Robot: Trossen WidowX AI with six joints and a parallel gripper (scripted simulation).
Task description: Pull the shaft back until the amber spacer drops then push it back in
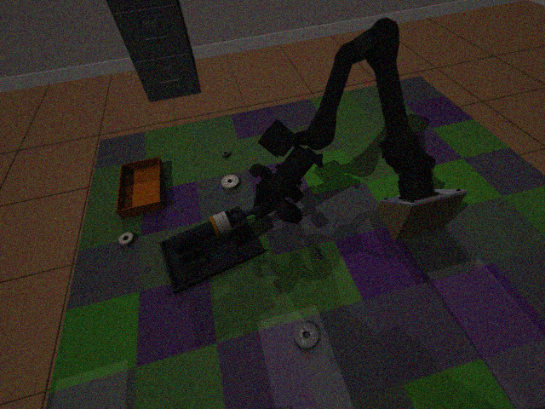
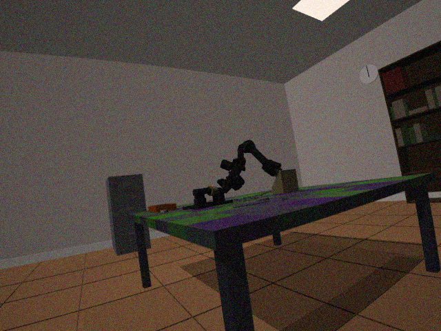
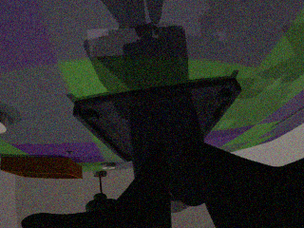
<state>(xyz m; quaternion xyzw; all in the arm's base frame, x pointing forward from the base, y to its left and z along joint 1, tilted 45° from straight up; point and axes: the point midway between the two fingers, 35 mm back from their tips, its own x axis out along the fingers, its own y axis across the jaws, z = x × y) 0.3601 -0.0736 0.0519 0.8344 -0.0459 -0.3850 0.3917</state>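
The dark shaft is 6 cm ahead of my gripper tip, 3 cm above it and 1 cm to the left of it. The rest, counted from my gripper tip: small nut (33 cm to the right, 5 cm below, 4 cm ahead); amber spacer (10 cm ahead, 2 cm to the left, 2 cm above); orange tray (31 cm ahead, 24 cm to the right, 5 cm below).
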